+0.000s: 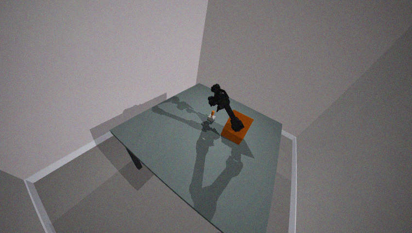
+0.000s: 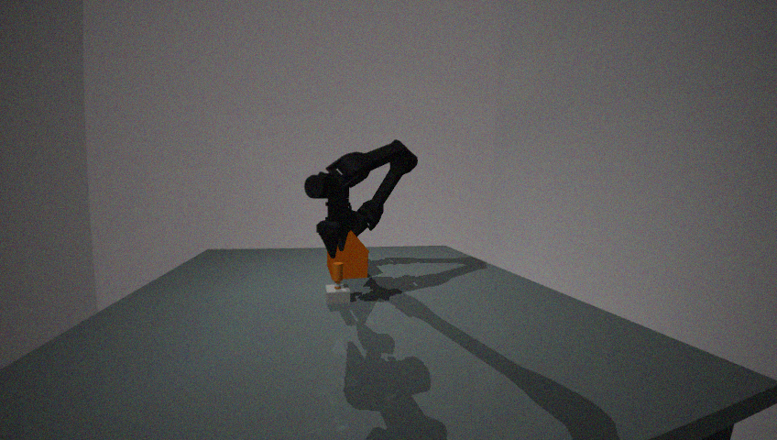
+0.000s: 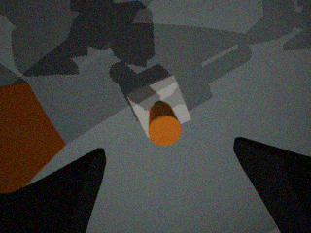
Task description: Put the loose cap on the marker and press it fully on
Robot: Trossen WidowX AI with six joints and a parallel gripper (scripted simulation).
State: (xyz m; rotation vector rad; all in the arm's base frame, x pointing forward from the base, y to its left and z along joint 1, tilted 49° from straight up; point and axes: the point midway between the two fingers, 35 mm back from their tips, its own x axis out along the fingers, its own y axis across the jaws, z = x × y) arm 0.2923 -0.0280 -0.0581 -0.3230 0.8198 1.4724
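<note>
My gripper tip is now 50 mm above the orange cap. The rest, counted from my gripper tip: holder block (110 mm below).
</note>
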